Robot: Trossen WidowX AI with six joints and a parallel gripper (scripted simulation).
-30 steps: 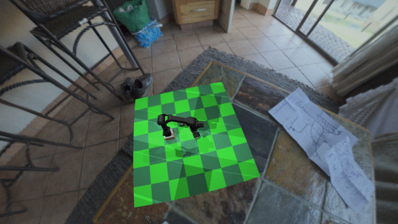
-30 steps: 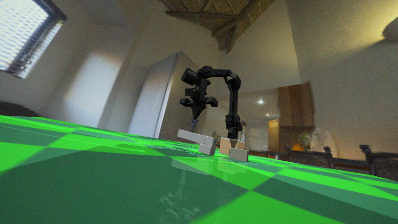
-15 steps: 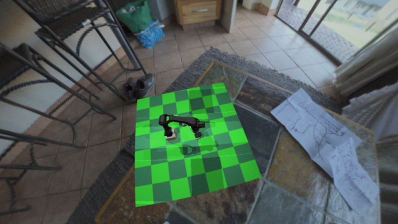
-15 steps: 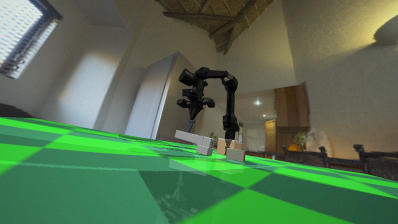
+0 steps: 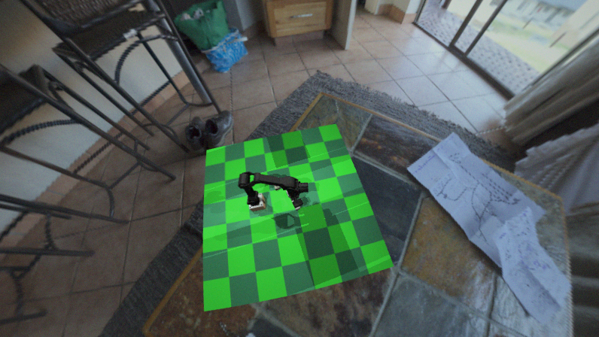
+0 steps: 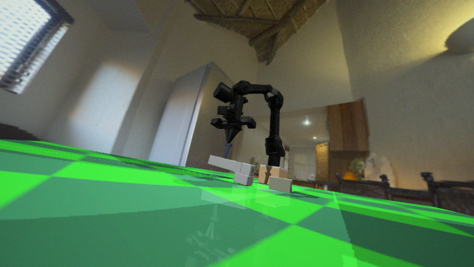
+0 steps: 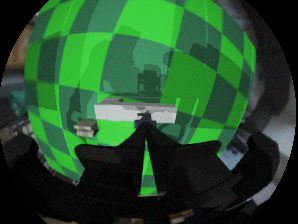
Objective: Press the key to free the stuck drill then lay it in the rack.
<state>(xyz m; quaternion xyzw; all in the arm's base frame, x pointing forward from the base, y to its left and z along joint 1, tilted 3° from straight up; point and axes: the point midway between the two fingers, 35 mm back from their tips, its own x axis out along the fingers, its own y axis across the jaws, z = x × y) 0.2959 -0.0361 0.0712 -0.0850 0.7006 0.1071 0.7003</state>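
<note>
Now: the dark key 30 mm below my gripper tip. Also, from my gripper tip: long grey holder (90 mm below, 20 mm to the left, 10 mm behind); then drill (80 mm below, 40 mm to the left, 20 mm behind); then small grey rack block (160 mm to the left, 130 mm behind, 120 mm below).
</note>
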